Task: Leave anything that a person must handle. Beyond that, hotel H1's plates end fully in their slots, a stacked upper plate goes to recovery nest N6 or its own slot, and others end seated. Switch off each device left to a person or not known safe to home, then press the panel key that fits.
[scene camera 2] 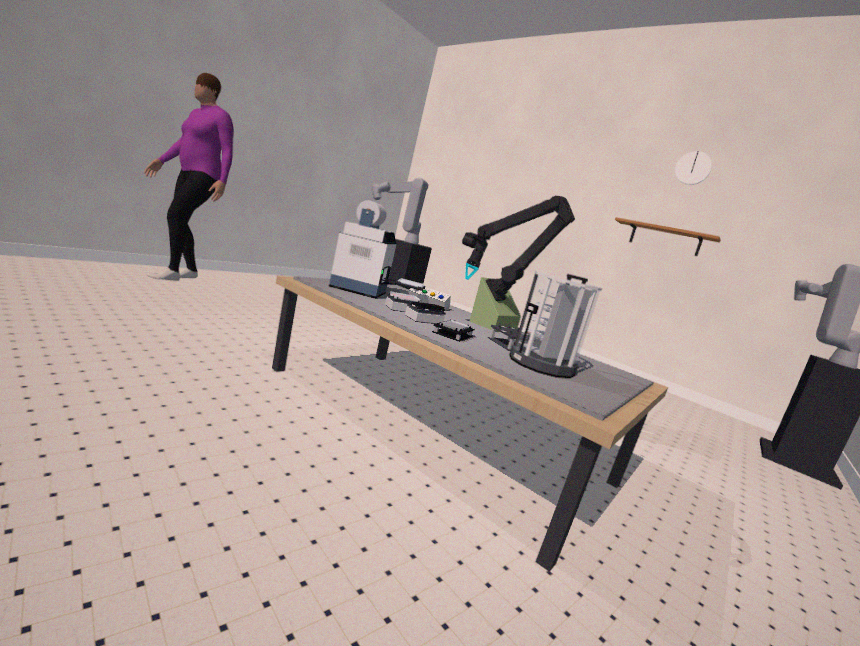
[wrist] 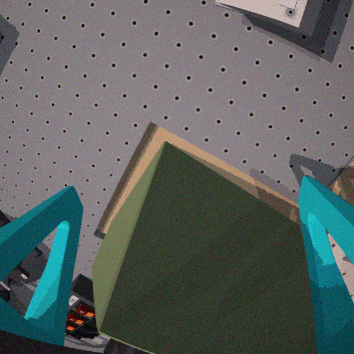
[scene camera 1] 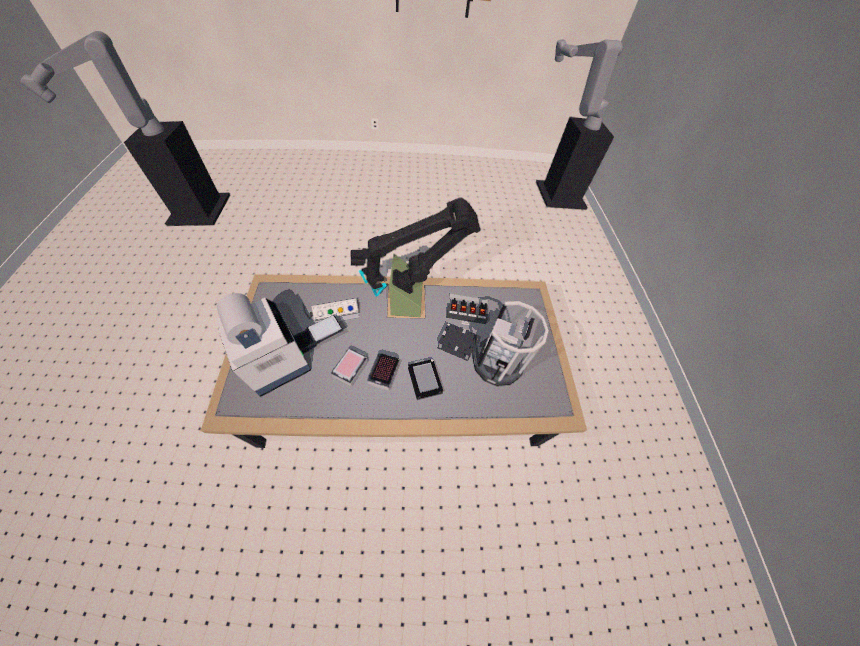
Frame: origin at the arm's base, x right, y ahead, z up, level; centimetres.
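Seen in the pictures: gripper, fingertip midpoint: [scene camera 2: 466, 278] [wrist: 185, 192] [scene camera 1: 371, 289]; arm's base, link origin: [scene camera 2: 494, 290] [wrist: 172, 331] [scene camera 1: 401, 282].
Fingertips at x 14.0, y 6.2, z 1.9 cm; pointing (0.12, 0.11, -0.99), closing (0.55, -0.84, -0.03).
Note:
Pixels of each thing's middle, then the offset from my fingertips to it. Level surfaces: height alone.
- white key panel, body centre: [scene camera 1: 335, 310] [scene camera 2: 429, 297] dz -15.2, dx +19.4, dy +1.2 cm
- dark flat nest base, body centre: [scene camera 2: 511, 337] [scene camera 1: 458, 341] dz -15.6, dx -41.5, dy +19.1 cm
- pink plate, body centre: [scene camera 1: 349, 364] [scene camera 2: 405, 296] dz -13.2, dx +9.4, dy +32.4 cm
- dark red-dotted plate, body centre: [scene camera 2: 427, 305] [scene camera 1: 384, 368] dz -12.8, dx -6.7, dy +34.7 cm
- black frame, body centre: [scene camera 2: 454, 329] [scene camera 1: 425, 378] dz -17.2, dx -25.0, dy +37.8 cm
- pale plate, body centre: [scene camera 1: 324, 328] [scene camera 2: 411, 283] dz -8.9, dx +21.6, dy +16.0 cm
- white machine, body centre: [scene camera 1: 259, 340] [scene camera 2: 367, 247] dz +3.4, dx +43.9, dy +29.9 cm
- table, surface height: dz -20.7 cm
My gripper [scene camera 1: 374, 282] [scene camera 2: 471, 271] [wrist: 185, 192] is open and empty, high above the table's rear edge. The white key panel [scene camera 1: 335, 308] [scene camera 2: 431, 297] has white, green, yellow and blue keys; its corner shows in the wrist view. The switch box [scene camera 1: 467, 307] [wrist: 80, 316] has several lit orange-red switches. A round, white-posted hotel [scene camera 1: 513, 332] [scene camera 2: 556, 326] stands right, beside a dark flat nest base [scene camera 1: 456, 340]. A pink plate [scene camera 1: 349, 364], a dark red-dotted plate [scene camera 1: 383, 368] and a black frame [scene camera 1: 413, 381] lie in front. A pale plate [scene camera 1: 325, 328] sits on the machine's tray. Hotel slots are too small to read.
A white machine [scene camera 1: 264, 358] [scene camera 2: 359, 260] with a roll on top stands left on the table [scene camera 1: 396, 425]. A green wedge block [scene camera 1: 405, 305] [scene camera 2: 492, 309] [wrist: 200, 250] is at my arm's base. A person [scene camera 2: 201, 142] in purple stands beyond the table. Two grey arms stand on black pedestals behind.

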